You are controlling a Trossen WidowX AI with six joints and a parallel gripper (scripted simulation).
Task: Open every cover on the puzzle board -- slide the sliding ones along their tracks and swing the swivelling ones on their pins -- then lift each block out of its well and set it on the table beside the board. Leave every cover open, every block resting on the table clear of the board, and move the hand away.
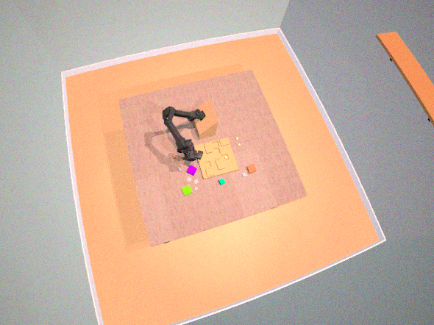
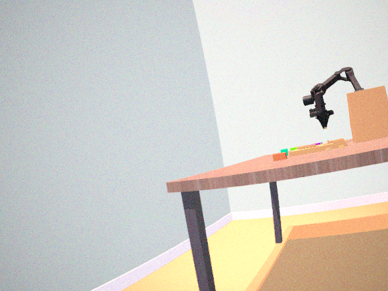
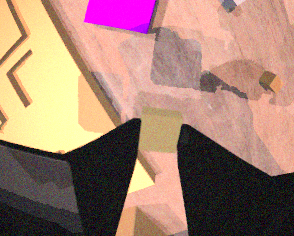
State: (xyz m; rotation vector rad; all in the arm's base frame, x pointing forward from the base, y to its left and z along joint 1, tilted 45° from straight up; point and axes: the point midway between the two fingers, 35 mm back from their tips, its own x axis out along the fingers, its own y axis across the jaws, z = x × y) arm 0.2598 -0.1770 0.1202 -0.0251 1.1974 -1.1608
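Now: the magenta block 9 cm ahead of my gripper tip, 3 cm to the right of it and 10 cm below it. Also, from my gripper tip: orange block 27 cm ahead, 42 cm to the left, 10 cm below; then lime green block 22 cm ahead, 12 cm to the right, 10 cm below; then teal block 27 cm ahead, 15 cm to the left, 9 cm below.
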